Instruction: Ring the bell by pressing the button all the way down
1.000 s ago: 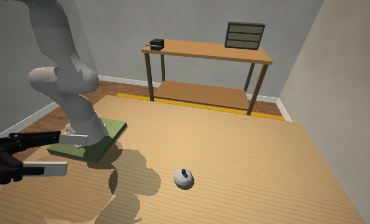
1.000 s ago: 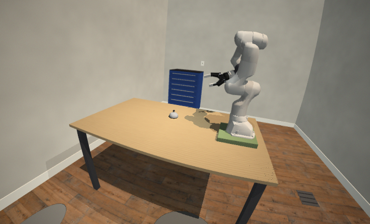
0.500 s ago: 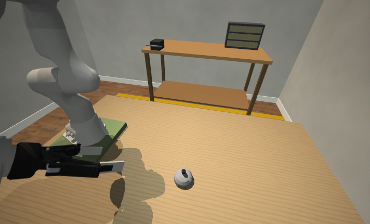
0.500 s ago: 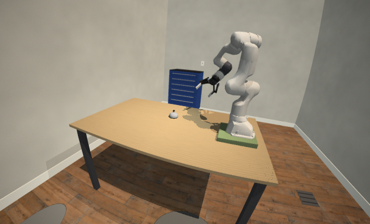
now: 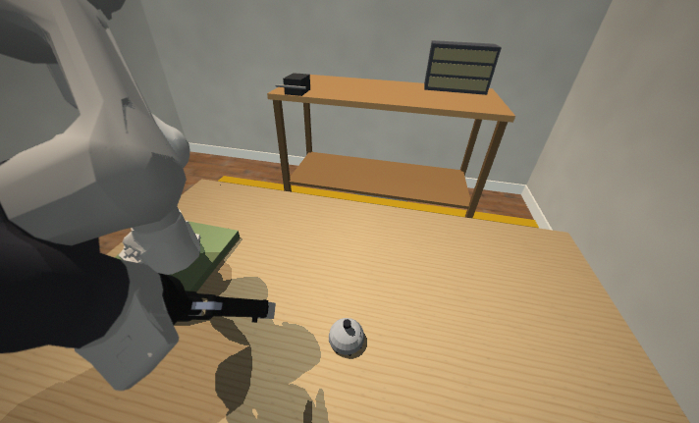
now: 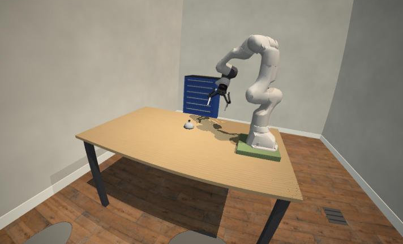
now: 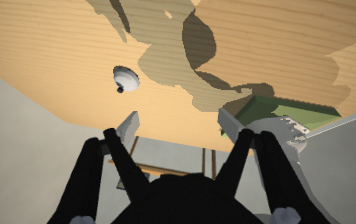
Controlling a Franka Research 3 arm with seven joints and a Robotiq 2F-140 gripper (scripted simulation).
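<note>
My hand is 180 mm short of the dark button, 130 mm to the right of it and 130 mm above it. Also, from my hand: dome bell: 180 mm ahead, 130 mm to the left, 150 mm below.
</note>
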